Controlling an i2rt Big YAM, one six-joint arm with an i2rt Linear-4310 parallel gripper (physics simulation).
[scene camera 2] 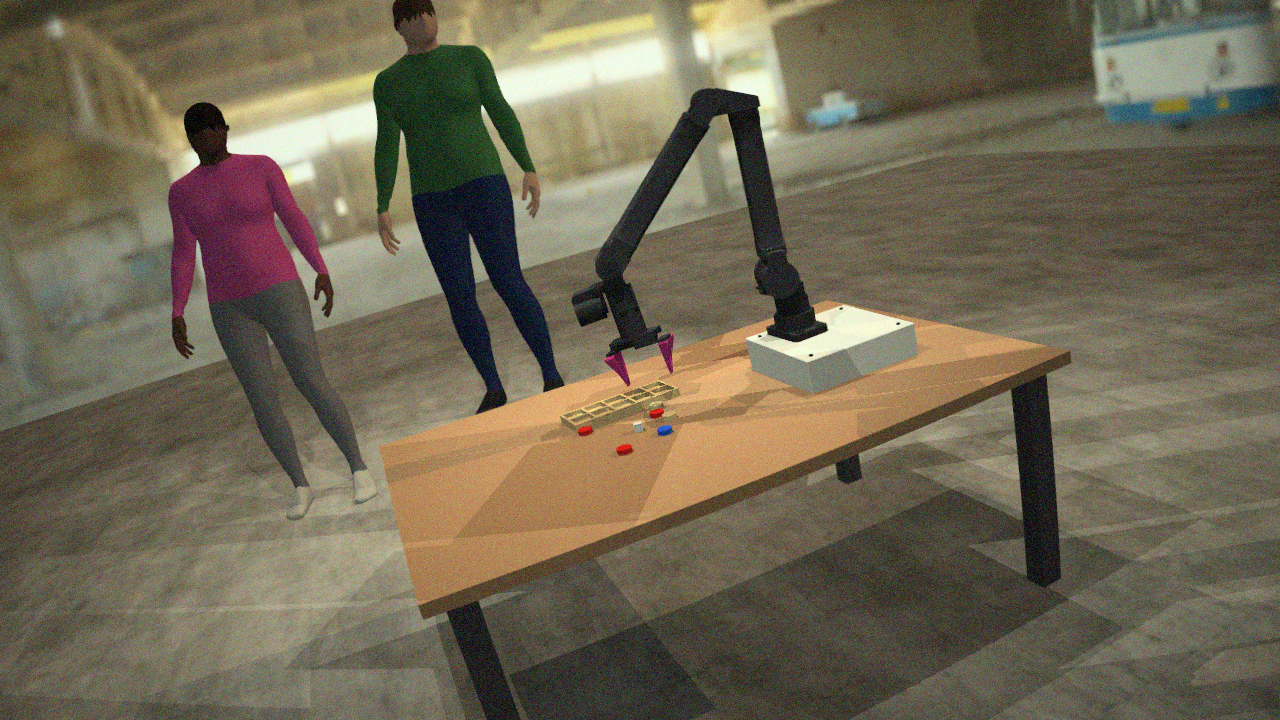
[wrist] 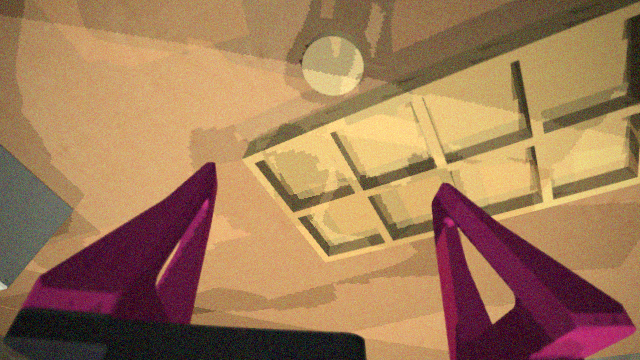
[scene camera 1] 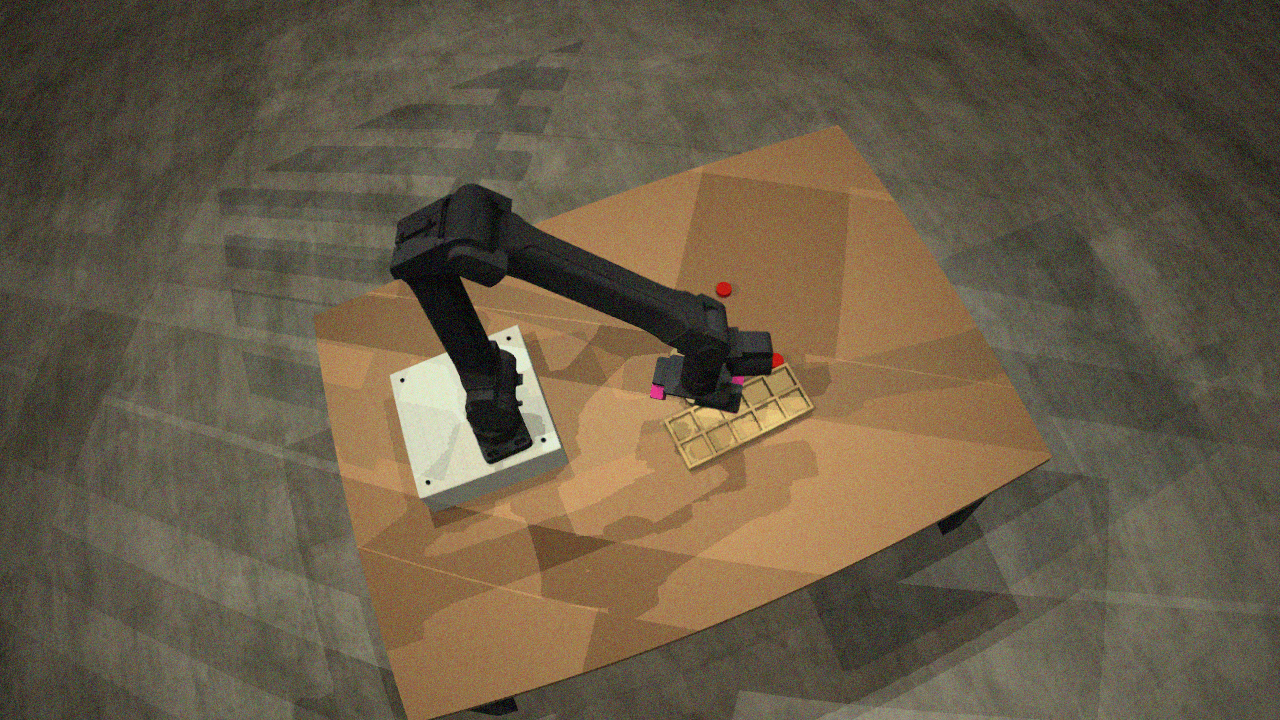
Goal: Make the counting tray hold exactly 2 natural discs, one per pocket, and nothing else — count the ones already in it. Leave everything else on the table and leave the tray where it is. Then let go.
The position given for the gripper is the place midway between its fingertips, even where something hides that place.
Observation:
The gripper (scene camera 1: 694, 401) is open, holding nothing. Also in view: a counting tray (scene camera 1: 702, 435).
The counting tray also shows in scene camera 2 (scene camera 2: 640, 398) and in the wrist view (wrist: 535, 118). The gripper also shows in scene camera 2 (scene camera 2: 650, 379) and in the wrist view (wrist: 330, 183).

